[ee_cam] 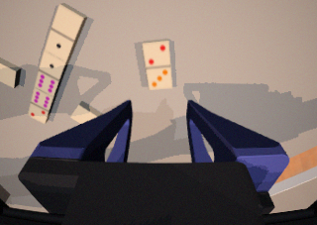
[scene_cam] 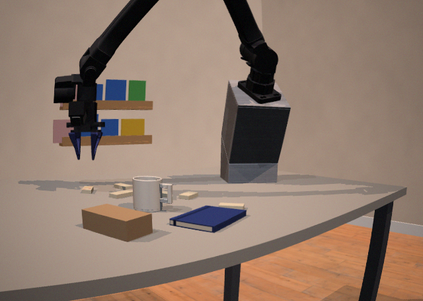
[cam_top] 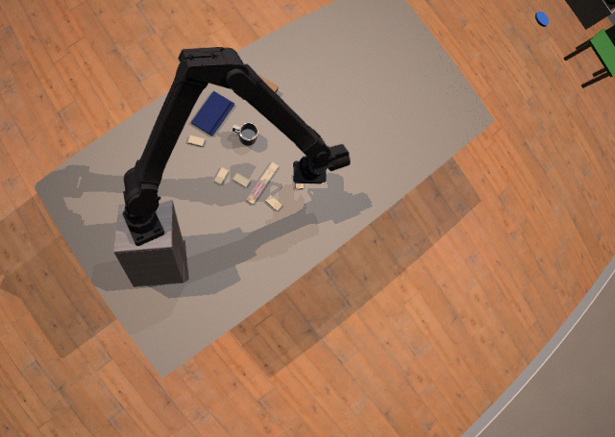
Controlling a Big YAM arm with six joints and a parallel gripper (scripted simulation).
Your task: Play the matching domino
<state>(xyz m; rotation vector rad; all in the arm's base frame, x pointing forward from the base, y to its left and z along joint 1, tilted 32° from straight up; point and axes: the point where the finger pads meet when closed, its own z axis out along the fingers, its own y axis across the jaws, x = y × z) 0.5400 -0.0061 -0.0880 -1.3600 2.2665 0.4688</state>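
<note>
Now: hand 90 mm above the cream domino. Round my hand: blue book 180 mm behind, 360 mm to the left, 90 mm below; brown box 20 mm ahead, 380 mm to the left, 80 mm below; white mug 100 mm behind, 230 mm to the left, 60 mm below.
</note>
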